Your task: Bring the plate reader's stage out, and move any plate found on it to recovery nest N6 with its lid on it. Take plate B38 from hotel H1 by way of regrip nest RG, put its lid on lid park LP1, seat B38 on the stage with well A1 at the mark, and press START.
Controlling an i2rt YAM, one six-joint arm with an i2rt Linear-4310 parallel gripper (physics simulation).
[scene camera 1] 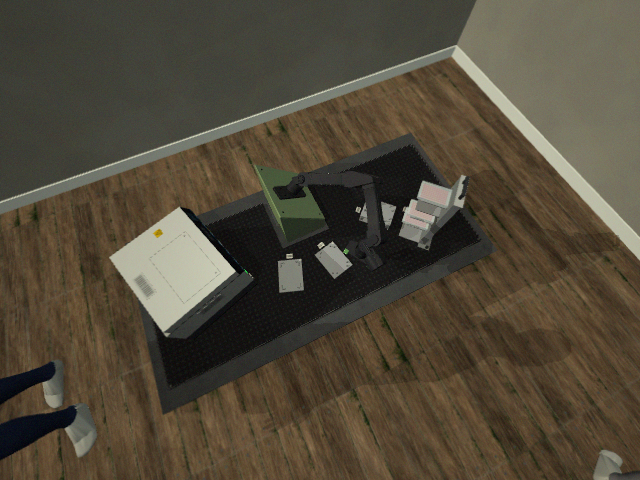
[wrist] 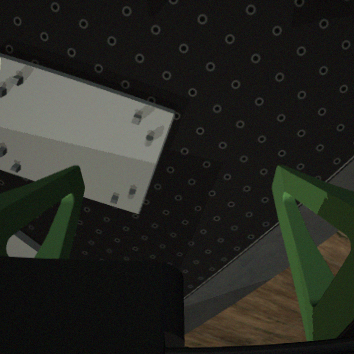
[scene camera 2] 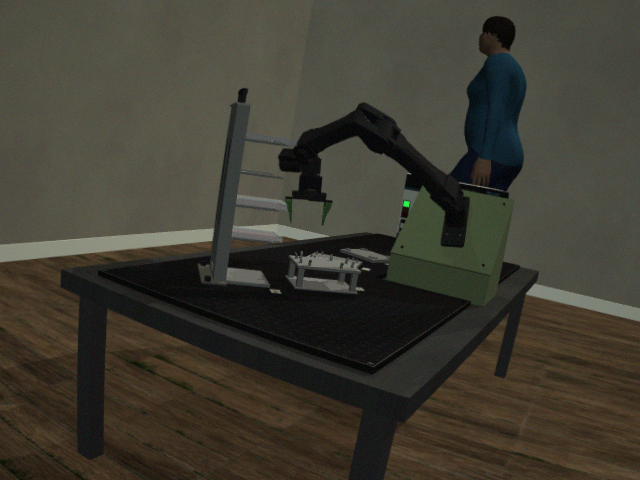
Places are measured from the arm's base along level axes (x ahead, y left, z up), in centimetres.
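Where they show: gripper, fingertip midpoint: [scene camera 1: 357,258] [wrist: 177,175] [scene camera 2: 306,224]; arm's base, link origin: [scene camera 1: 289,192] [scene camera 2: 455,221].
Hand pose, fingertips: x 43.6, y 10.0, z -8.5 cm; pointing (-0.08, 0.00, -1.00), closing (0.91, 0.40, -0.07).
Observation:
Things, the pixels of their top centre, and the offset from my fingertips. Level surfaces: height alone.
- bare grey pinned nest plate, top centre: [wrist: 66,148] [scene camera 2: 334,256] [scene camera 1: 333,259] dz -9.3, dx -8.1, dy -7.7 cm
- upper plate, top centre: [scene camera 2: 268,135] [scene camera 1: 435,193] dz +24.5, dx -0.3, dy +37.1 cm
- low plate, top centre: [scene camera 2: 254,230] [scene camera 1: 417,217] dz +1.0, dx -0.3, dy +37.1 cm
- flat grey nest, top centre: [wrist: 7,264] [scene camera 2: 368,252] [scene camera 1: 290,275] dz -9.5, dx -13.3, dy -30.3 cm
- white plate reader, top centre: [scene camera 2: 455,181] [scene camera 1: 173,263] dz +19.8, dx -35.4, dy -68.1 cm
- black perforated mat, surface height: dz -11.2 cm
My gripper [scene camera 2: 307,223] [wrist: 177,175] is open and empty, pointing down high above the mat; one green fingertip shows in scene camera 1. It is beside a bare grey pinned nest plate [scene camera 1: 333,259] [wrist: 75,120]. Hotel H1 [scene camera 1: 445,221] [scene camera 2: 227,196] stands to one side, its shelves bearing lidded pinkish plates, including an upper plate [scene camera 1: 434,194] and a low plate [scene camera 2: 256,235]. Which is B38 cannot be read. A raised pinned stand [scene camera 2: 325,262] stands near the hotel. Another flat grey nest [scene camera 1: 290,274] lies nearer the white plate reader [scene camera 1: 180,268]. The reader's stage does not show. Nest labels are unreadable.
The green arm base [scene camera 1: 299,209] [scene camera 2: 449,237] stands at the mat's edge between reader and hotel. The black perforated mat [scene camera 1: 242,335] [scene camera 2: 330,330] covers most of the table [scene camera 2: 232,343]. A person [scene camera 2: 498,103] stands behind the table in scene camera 2.

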